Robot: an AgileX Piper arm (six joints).
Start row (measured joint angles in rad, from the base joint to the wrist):
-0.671, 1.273, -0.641, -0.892, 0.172, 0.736
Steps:
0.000, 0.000, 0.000, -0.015, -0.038, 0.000
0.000, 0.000, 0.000, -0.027, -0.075, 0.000
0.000, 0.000, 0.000, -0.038, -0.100, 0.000
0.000, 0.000, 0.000, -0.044, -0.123, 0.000
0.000, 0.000, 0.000, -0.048, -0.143, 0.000
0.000, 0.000, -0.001, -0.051, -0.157, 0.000
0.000, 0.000, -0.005, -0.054, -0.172, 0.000
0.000, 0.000, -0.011, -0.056, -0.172, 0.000
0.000, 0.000, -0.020, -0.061, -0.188, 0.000
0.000, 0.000, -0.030, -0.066, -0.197, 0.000
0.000, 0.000, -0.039, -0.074, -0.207, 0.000
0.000, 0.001, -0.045, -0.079, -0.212, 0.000
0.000, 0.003, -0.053, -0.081, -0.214, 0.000
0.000, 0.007, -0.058, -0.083, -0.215, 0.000
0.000, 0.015, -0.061, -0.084, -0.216, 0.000
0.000, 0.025, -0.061, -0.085, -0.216, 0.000
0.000, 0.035, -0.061, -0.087, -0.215, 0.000
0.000, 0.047, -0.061, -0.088, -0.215, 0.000
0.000, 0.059, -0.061, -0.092, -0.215, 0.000
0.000, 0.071, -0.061, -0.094, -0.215, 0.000
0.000, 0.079, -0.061, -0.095, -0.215, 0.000
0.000, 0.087, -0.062, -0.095, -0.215, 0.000
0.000, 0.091, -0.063, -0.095, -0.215, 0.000
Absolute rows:
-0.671, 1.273, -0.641, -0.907, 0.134, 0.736
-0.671, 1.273, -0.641, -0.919, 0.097, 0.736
-0.671, 1.273, -0.641, -0.930, 0.072, 0.736
-0.671, 1.273, -0.641, -0.936, 0.049, 0.736
-0.671, 1.273, -0.641, -0.940, 0.029, 0.736
-0.671, 1.273, -0.642, -0.943, 0.015, 0.736
-0.671, 1.273, -0.646, -0.946, 0.000, 0.736
-0.671, 1.273, -0.652, -0.948, 0.000, 0.736
-0.671, 1.273, -0.661, -0.953, -0.016, 0.736
-0.671, 1.273, -0.671, -0.958, -0.025, 0.736
-0.671, 1.273, -0.680, -0.966, -0.035, 0.736
-0.671, 1.274, -0.686, -0.971, -0.040, 0.736
-0.671, 1.276, -0.694, -0.973, -0.042, 0.736
-0.671, 1.280, -0.699, -0.975, -0.043, 0.736
-0.671, 1.288, -0.702, -0.976, -0.044, 0.736
-0.671, 1.298, -0.702, -0.977, -0.044, 0.736
-0.671, 1.308, -0.702, -0.979, -0.043, 0.736
-0.671, 1.320, -0.702, -0.980, -0.043, 0.736
-0.671, 1.332, -0.702, -0.984, -0.043, 0.736
-0.671, 1.344, -0.702, -0.986, -0.043, 0.736
-0.671, 1.352, -0.702, -0.987, -0.043, 0.736
-0.671, 1.360, -0.703, -0.987, -0.043, 0.736
-0.671, 1.364, -0.704, -0.987, -0.043, 0.736

